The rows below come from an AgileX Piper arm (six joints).
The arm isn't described. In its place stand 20 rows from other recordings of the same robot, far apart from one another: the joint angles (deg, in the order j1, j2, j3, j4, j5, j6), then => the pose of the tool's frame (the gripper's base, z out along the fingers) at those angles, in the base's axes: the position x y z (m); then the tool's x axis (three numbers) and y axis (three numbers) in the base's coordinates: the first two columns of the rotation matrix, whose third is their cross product.
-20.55, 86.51, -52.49, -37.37, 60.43, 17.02 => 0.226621 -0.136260 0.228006 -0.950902 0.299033 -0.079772 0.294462 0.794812 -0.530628
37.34, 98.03, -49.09, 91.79, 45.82, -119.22 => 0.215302 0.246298 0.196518 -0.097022 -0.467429 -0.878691 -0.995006 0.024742 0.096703
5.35, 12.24, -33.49, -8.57, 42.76, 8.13 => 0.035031 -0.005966 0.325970 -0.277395 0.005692 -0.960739 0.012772 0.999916 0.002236
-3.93, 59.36, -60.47, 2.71, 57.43, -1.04 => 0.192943 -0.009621 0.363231 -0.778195 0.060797 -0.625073 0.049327 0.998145 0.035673
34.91, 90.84, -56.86, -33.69, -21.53, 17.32 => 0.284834 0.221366 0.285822 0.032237 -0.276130 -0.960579 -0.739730 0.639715 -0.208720
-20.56, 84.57, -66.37, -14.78, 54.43, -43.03 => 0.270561 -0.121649 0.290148 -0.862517 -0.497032 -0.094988 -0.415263 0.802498 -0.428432
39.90, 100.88, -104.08, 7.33, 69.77, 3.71 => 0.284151 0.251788 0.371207 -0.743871 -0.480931 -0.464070 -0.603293 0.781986 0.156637
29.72, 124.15, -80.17, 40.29, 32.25, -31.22 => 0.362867 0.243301 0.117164 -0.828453 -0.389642 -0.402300 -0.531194 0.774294 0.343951
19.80, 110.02, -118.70, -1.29, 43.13, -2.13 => 0.424473 0.151331 0.411033 -0.444408 -0.216939 -0.869160 -0.350403 0.935028 -0.054216
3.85, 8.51, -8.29, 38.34, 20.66, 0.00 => 0.059944 0.023996 0.227763 -0.328804 0.559619 -0.760733 -0.104201 0.779105 0.618173
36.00, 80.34, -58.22, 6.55, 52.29, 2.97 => 0.212738 0.164714 0.270318 -0.825193 -0.449783 -0.341688 -0.514712 0.847921 0.126888
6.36, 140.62, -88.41, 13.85, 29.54, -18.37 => 0.447088 0.060639 0.015541 -0.943620 -0.214186 -0.252401 -0.242708 0.966144 0.087519
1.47, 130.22, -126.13, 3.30, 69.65, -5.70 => 0.494911 0.017613 0.254979 -0.924940 -0.102998 -0.365892 -0.118974 0.992668 0.021322
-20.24, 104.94, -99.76, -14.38, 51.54, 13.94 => 0.385423 -0.160975 0.337875 -0.686121 0.341919 -0.642129 0.514821 0.851849 -0.096500
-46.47, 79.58, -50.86, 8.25, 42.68, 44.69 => 0.186861 -0.183852 0.244165 0.139741 0.972324 -0.187238 0.926960 -0.061970 0.370007
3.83, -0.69, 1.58, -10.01, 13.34, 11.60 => 0.055603 0.000065 0.183813 -0.157531 0.021868 -0.987272 -0.022136 0.999425 0.025669
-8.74, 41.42, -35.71, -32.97, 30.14, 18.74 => 0.137559 -0.046306 0.318336 -0.507312 -0.100217 -0.855915 0.299653 0.910722 -0.284243
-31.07, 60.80, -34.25, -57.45, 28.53, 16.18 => 0.154967 -0.136144 0.265562 -0.871864 -0.129998 -0.472180 0.265914 0.683978 -0.679312
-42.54, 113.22, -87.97, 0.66, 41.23, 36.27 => 0.319600 -0.292333 0.221167 -0.115550 0.918371 -0.378476 0.926967 0.236606 0.291117
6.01, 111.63, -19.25, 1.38, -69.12, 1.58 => 0.258579 0.025164 0.093277 -0.314570 0.003227 -0.949229 -0.072100 0.997024 0.027283
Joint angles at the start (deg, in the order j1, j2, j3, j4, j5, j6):
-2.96, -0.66, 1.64, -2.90, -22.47, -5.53
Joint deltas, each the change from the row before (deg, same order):
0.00, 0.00, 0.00, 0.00, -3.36, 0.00
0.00, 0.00, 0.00, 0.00, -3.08, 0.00
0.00, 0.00, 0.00, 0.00, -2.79, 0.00
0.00, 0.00, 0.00, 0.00, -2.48, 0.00
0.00, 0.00, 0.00, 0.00, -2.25, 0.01
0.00, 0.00, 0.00, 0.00, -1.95, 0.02
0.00, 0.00, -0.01, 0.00, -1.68, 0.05
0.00, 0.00, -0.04, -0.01, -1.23, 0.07
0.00, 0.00, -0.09, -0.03, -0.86, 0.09
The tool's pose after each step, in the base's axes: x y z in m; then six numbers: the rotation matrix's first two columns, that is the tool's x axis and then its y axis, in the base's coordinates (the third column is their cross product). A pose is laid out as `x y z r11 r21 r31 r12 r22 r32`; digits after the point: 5 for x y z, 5 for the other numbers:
0.04474 -0.00030 0.24309 0.48697 -0.16694 -0.85732 0.10252 0.98570 -0.13371
0.04221 0.00005 0.24726 0.53264 -0.16805 -0.82949 0.10694 0.98560 -0.13101
0.03973 0.00037 0.25092 0.57268 -0.16889 -0.80219 0.11081 0.98552 -0.12837
0.03737 0.00066 0.25406 0.60712 -0.16948 -0.77632 0.11415 0.98546 -0.12587
0.03512 0.00092 0.25682 0.63740 -0.16973 -0.75161 0.11697 0.98545 -0.12334
0.03308 0.00115 0.25914 0.66287 -0.16966 -0.72926 0.11919 0.98548 -0.12092
0.03124 0.00135 0.26114 0.68438 -0.16897 -0.70928 0.12067 0.98561 -0.11837
0.02980 0.00151 0.26274 0.70021 -0.16800 -0.69389 0.12135 0.98578 -0.11621
0.02866 0.00165 0.26418 0.71188 -0.16692 -0.68217 0.12143 0.98597 -0.11454

